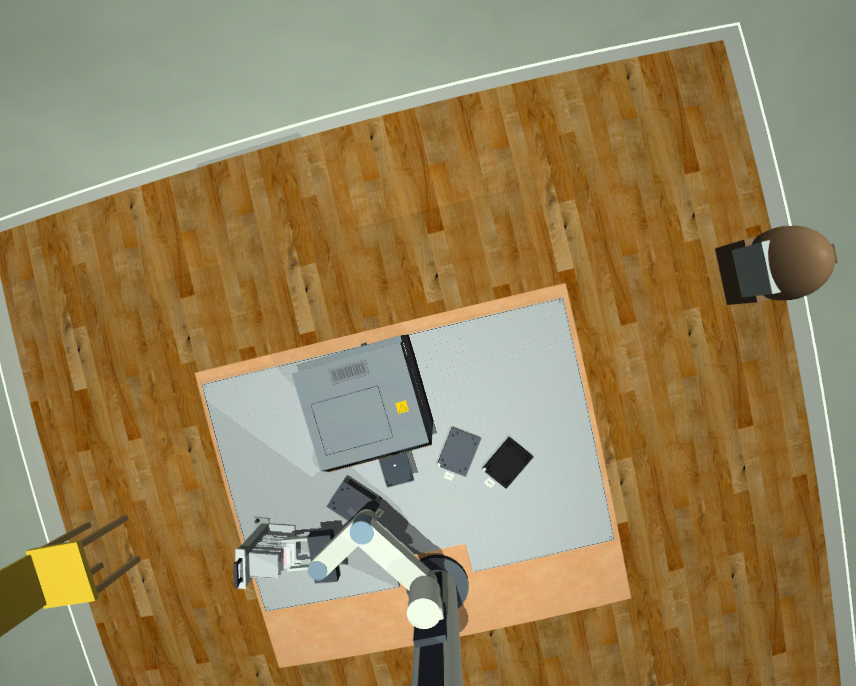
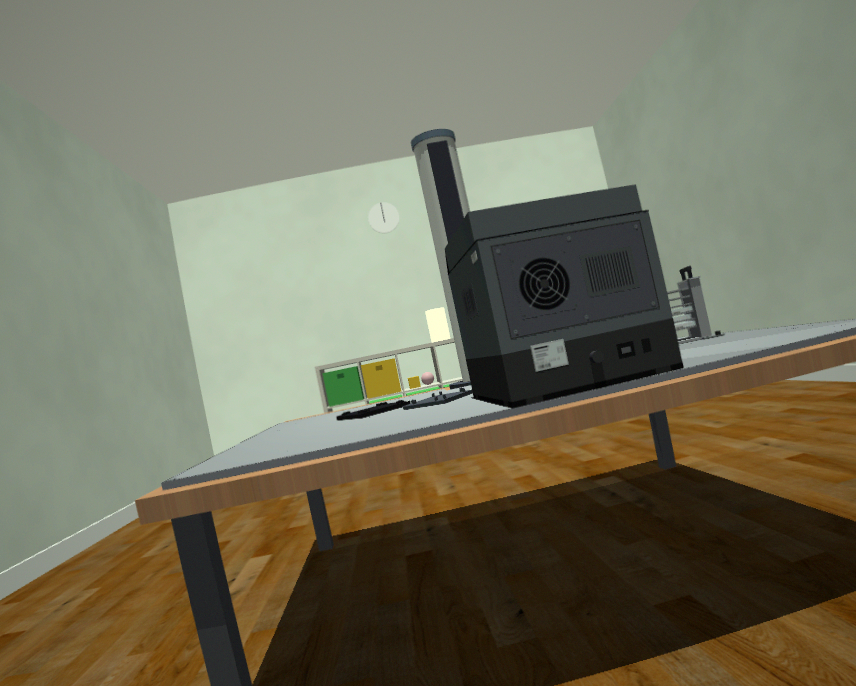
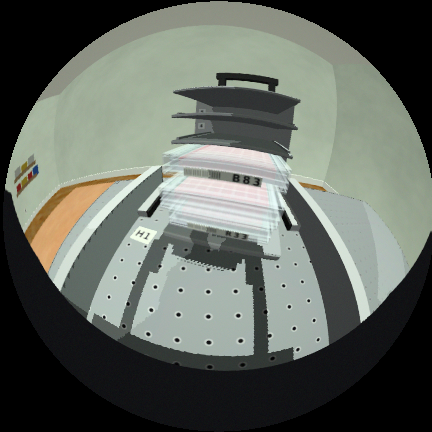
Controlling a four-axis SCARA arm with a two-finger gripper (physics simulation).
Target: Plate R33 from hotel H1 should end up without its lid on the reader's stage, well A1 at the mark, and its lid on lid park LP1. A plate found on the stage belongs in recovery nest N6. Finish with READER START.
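Places are measured from the arm's base along level axes (x back, y right, z up), in millimetres.
Pixels of known places: gripper, fingertip midpoint: (image 1: 285,554) (image 3: 222,178).
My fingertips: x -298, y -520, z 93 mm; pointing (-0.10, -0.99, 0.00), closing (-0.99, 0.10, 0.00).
Ahead of a thing's pixels: the offset from my fingertips to its middle. "*": to the spot under its first point.
Hotel H1 {dx -24, dy -75, dz +31 mm} (image 1: 264,564) (image 2: 698,307) (image 3: 245,117) stands at the table's left end, with its H1 label {* dx +94, dy -11, dz -80 mm} (image 3: 143,234) at its foot. Plate R33 {* dx -11, dy +30, dz -34 mm} (image 3: 235,235) is low in it, its clear top and pink wells showing; whether a lid is on is hard to tell. Plate B83 {* dx -12, dy +30, dz +12 mm} (image 3: 246,180) lies above it. My gripper (image 3: 222,178) reaches into the hotel, its two pads closed against the sides of R33. The reader {dx -524, dy +491, dz +94 mm} (image 1: 350,421) (image 2: 571,278) has its dark stage {dx -282, dy +501, dz +42 mm} (image 1: 396,469) out at the front; no plate shows on it.
A grey holder {dx -221, dy +728, dz -70 mm} (image 1: 459,450) and a black holder {dx -137, dy +900, dz -71 mm} (image 1: 508,463) lie right of the stage, their labels unreadable. Another dark holder {dx -126, dy +295, dz -45 mm} (image 1: 346,493) sits between reader and arm (image 1: 391,553). Empty hotel shelves {* dx -14, dy -58, dz +52 mm} (image 3: 235,120) are above B83. The arm's column (image 2: 446,192) stands behind the reader.
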